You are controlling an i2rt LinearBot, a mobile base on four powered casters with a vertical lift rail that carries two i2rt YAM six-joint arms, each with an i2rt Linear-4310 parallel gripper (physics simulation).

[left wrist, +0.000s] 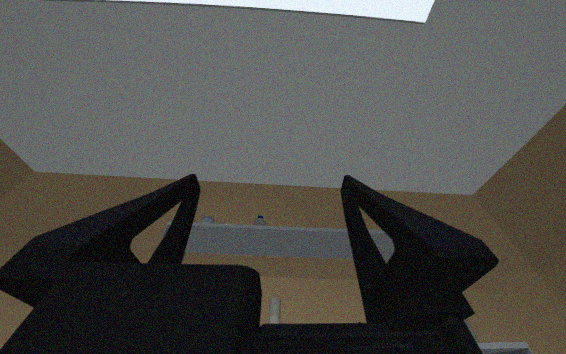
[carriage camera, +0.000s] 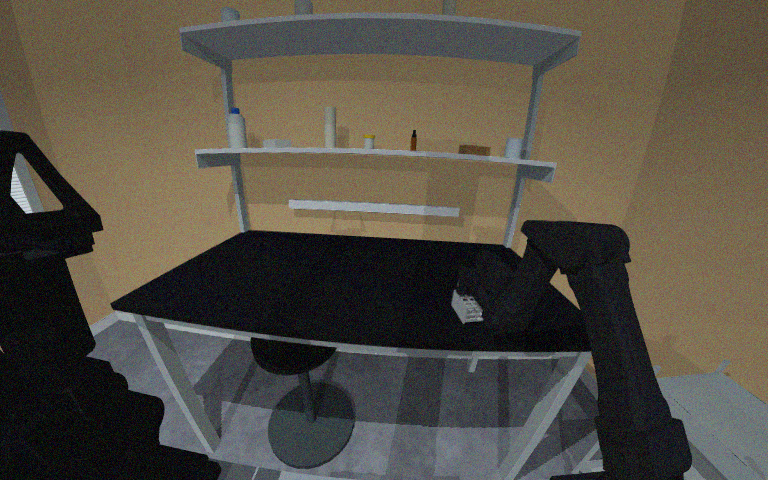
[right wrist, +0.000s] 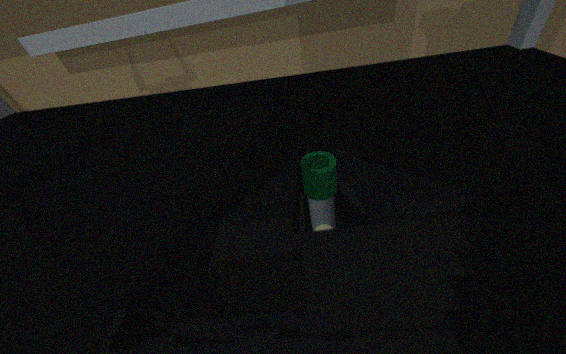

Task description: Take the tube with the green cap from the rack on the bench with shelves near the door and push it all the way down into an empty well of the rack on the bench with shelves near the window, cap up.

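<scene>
The tube with the green cap is upright, cap up, in the right wrist view; its grey body shows below the cap and its lower part is hidden. My right gripper is shut on it. In the carriage view that gripper is a dark shape over the back part of a white rack, at the right of the black bench top. The gripper and arm hide much of the rack; I cannot tell whether the tube's lower end is in a well. My left gripper is open and empty, raised high, pointing at wall and ceiling.
Two shelves stand above the bench's back edge, with bottles, a tall cylinder and boxes. A pale bar runs along the wall below. A round stool stands under the front edge. Another light surface shows at the lower right.
</scene>
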